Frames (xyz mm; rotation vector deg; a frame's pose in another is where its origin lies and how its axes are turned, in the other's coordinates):
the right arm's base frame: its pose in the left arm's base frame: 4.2 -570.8 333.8 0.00 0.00 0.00
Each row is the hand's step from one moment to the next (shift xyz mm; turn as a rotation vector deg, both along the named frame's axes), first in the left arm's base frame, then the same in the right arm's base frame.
Working: the left arm's base frame: its pose in the right arm's base frame: -4.2 570.8 -333.8 0.00 0.00 0.00

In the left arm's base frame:
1: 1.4 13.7 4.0 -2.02 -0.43 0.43
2: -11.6 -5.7 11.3 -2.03 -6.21 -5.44
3: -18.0 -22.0 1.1 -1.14 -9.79 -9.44
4: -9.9 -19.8 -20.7 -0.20 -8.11 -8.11
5: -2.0 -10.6 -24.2 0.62 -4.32 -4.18
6: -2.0 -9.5 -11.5 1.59 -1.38 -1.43
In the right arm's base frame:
1: 1.4 13.7 4.0 -2.02 -0.43 0.43
2: -11.6 -5.7 11.3 -2.03 -6.21 -5.44
3: -18.0 -22.0 1.1 -1.14 -9.79 -9.44
4: -9.9 -19.8 -20.7 -0.20 -8.11 -8.11
5: -2.0 -10.6 -24.2 0.62 -4.32 -4.18
6: -2.0 -9.5 -11.5 1.59 -1.38 -1.43

